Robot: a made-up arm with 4 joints.
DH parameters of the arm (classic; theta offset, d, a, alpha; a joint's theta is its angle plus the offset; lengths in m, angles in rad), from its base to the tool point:
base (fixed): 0 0.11 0 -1.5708
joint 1: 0 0.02 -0.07 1.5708
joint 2: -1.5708 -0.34 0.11 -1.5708
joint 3: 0 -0.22 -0.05 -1.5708
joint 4: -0.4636 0 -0.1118 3.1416
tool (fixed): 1.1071 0.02 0 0
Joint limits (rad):
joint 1: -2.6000..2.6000
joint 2: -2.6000..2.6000
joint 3: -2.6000..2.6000
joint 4: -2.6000..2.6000
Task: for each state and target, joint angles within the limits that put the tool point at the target. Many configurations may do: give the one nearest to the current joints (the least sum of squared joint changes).
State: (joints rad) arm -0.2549 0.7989 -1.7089 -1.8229
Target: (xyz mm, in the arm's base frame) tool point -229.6 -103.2 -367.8
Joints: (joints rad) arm -0.3714 0.0924 -1.7374 -1.3897
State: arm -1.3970 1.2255 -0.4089 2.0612
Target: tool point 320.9 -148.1 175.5
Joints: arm -2.0056 0.7991 -0.2426 2.5812
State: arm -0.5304 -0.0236 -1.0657 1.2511
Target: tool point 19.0 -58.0 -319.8
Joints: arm -0.4370 0.2882 -0.9850 1.7421
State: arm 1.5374 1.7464 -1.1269 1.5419
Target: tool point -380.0 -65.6 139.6
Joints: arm 1.6953 1.8961 -0.9445 1.9021
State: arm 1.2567 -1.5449 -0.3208 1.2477
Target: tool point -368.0 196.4 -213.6
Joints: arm 0.5942 -1.4359 -1.1588 0.8102
